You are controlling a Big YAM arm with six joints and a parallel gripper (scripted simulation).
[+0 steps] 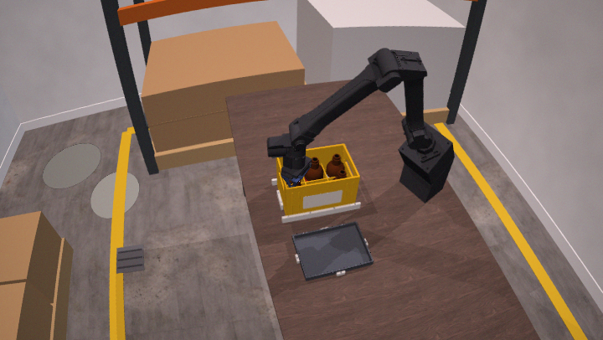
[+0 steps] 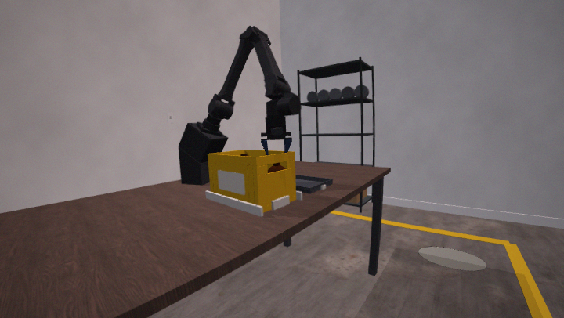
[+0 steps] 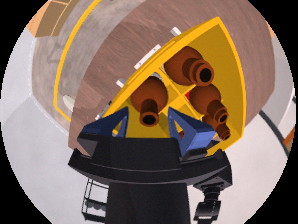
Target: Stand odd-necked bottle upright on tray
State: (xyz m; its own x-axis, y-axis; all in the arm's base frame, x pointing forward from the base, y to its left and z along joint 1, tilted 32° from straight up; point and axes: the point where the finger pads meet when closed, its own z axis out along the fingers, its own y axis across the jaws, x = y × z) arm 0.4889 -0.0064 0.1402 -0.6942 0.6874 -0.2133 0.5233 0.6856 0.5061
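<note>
The glass bottle lies 7 cm below my hand. From my hand the other things lie so: dark tray (11 cm behind, 22 cm to the left, 14 cm below); then yellow crate (8 cm behind, 6 cm to the right, 7 cm below).
</note>
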